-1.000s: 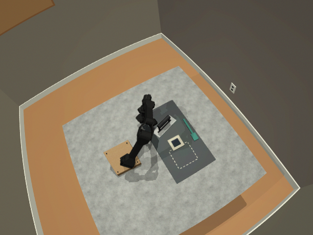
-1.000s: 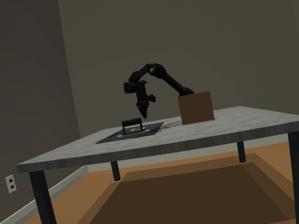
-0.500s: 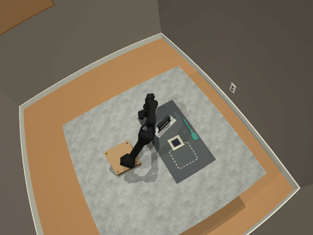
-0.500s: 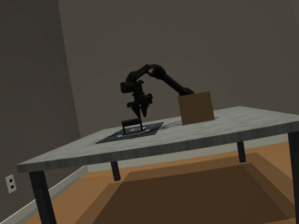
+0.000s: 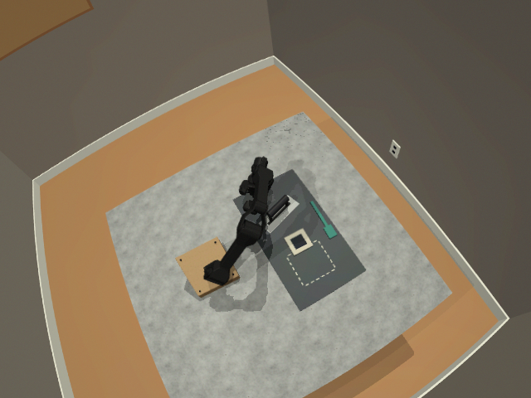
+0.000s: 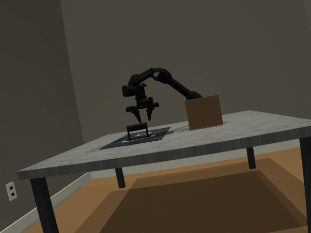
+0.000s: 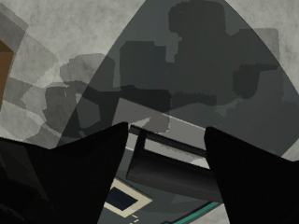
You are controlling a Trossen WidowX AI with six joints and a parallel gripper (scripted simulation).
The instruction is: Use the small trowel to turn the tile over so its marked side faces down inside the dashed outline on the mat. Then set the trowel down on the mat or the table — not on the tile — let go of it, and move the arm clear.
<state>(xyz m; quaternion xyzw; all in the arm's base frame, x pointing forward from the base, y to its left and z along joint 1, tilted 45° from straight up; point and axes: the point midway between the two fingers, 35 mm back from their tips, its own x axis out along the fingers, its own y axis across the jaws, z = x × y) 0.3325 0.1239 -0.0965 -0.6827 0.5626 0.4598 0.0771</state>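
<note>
The small trowel is 4 cm ahead of my gripper tip, 5 cm to the right of it and 6 cm below it. From my gripper tip the other things lie so: dark mat (7 cm ahead, 18 cm to the right, 11 cm below); cream tile (5 cm ahead, 22 cm to the right, 9 cm below); teal flat tool (21 cm ahead, 21 cm to the right, 9 cm below).
</note>
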